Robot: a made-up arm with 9 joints. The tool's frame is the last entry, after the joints. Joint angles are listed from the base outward. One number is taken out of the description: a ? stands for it. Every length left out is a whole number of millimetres.
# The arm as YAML. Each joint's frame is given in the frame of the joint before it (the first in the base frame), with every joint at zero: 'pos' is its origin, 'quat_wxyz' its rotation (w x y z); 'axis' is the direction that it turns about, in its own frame. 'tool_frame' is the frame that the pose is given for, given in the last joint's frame.
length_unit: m
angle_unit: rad
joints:
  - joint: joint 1
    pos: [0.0, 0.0, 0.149]
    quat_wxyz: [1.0, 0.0, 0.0, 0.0]
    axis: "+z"
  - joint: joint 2
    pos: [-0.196, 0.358, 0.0]
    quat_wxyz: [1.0, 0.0, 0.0, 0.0]
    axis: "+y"
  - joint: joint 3
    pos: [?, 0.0, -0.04]
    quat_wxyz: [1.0, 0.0, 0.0, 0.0]
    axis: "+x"
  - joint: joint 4
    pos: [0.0, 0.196, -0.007]
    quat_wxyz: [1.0, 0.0, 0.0, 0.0]
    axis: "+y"
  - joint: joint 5
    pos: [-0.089, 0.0, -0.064]
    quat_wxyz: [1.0, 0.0, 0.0, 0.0]
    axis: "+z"
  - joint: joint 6
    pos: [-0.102, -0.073, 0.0]
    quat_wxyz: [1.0, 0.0, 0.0, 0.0]
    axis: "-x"
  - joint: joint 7
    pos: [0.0, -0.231, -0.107]
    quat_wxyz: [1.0, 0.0, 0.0, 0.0]
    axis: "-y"
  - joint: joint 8
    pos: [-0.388, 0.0, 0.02]
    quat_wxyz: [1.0, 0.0, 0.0, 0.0]
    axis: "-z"
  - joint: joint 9
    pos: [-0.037, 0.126, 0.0]
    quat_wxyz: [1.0, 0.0, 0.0, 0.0]
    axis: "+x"
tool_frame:
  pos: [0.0, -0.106, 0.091]
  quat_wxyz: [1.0, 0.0, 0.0, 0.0]
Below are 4 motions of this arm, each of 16 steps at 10 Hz.
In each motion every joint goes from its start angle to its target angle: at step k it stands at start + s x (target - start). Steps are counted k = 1, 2, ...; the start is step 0. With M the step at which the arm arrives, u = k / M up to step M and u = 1 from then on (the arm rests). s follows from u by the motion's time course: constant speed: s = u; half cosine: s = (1 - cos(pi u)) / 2; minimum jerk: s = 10 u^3 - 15 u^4 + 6 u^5.
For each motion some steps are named. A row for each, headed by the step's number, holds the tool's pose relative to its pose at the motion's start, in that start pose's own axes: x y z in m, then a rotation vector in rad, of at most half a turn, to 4 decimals.
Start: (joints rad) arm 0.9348 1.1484 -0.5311 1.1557 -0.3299 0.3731 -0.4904 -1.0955 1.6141
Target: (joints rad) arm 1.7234 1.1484 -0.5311 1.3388 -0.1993 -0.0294 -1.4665 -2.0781 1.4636
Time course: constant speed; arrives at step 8
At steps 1, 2, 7, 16:
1: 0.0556 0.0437 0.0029 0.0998 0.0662 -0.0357
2: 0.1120 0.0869 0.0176 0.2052 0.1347 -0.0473
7: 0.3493 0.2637 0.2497 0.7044 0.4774 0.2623
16: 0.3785 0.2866 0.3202 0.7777 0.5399 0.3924

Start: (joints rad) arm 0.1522 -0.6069 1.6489 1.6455 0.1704 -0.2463 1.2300 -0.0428 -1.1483
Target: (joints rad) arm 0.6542 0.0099 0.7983 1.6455 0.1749 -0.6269 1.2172 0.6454 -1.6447
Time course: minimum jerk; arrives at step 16
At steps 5, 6, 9, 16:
5: 0.0238 0.0658 0.1492 -0.1242 0.3332 -0.1016
6: 0.0522 0.0977 0.2201 -0.1974 0.5138 -0.1399
9: 0.2102 0.2012 0.3985 -0.5022 1.1673 -0.2016
16: 0.3926 0.3075 0.4387 -0.9246 1.8792 -0.1749

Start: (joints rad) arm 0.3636 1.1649 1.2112 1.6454 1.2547 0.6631 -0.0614 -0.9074 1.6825
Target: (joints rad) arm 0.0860 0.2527 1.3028 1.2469 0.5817 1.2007 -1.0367 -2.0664 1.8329
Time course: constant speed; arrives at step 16
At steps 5, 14, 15, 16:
5: 0.0318 0.3381 -0.0566 0.2222 0.1522 -0.6916
14: 0.5049 0.5040 -0.2150 0.8099 -0.2257 -1.4216
15: 0.5574 0.4771 -0.2245 0.8648 -0.3095 -1.4372
16: 0.6057 0.4435 -0.2302 0.9130 -0.3963 -1.4377

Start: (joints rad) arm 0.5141 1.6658 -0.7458 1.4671 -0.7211 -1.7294 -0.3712 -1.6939 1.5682
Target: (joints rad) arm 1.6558 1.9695 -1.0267 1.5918 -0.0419 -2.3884 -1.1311 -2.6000 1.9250
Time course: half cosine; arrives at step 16
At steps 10, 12, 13, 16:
10: -0.1594 -0.1946 0.5879 0.1296 0.7319 0.0673
12: -0.2011 -0.1794 0.7469 0.1148 0.9406 0.0417
13: -0.2171 -0.1669 0.8085 0.1046 1.0247 0.0238
16: -0.2386 -0.1439 0.8919 0.0869 1.1419 -0.0088

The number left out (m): 0.081
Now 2 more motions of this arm.
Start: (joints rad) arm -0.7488 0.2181 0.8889 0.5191 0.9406 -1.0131 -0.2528 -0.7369 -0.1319
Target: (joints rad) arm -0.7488 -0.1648 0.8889 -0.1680 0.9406 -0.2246 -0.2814 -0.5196 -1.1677
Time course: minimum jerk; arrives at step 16
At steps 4, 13, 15, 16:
4: 0.0021 0.0006 0.0495 -0.2384 0.1173 0.0081
13: 0.0585 0.0963 0.1227 -2.3046 0.7406 0.5052
15: 0.0549 0.0920 0.1144 -2.4217 0.7507 0.5507
16: 0.0548 0.0918 0.1140 -2.4273 0.7511 0.5529

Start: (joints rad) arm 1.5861 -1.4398 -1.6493 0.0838 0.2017 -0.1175 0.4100 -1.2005 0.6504
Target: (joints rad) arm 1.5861 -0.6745 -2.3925 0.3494 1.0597 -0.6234 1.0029 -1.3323 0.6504
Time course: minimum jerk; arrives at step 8
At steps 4, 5, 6, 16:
4: -0.1850 -0.2604 0.1421 0.1568 0.2680 0.6700
5: -0.2036 -0.3588 0.2010 0.2829 0.3597 0.8912
6: -0.2048 -0.4183 0.2437 0.3890 0.4264 1.0172
16: -0.2024 -0.4475 0.2694 0.4529 0.4668 1.0744

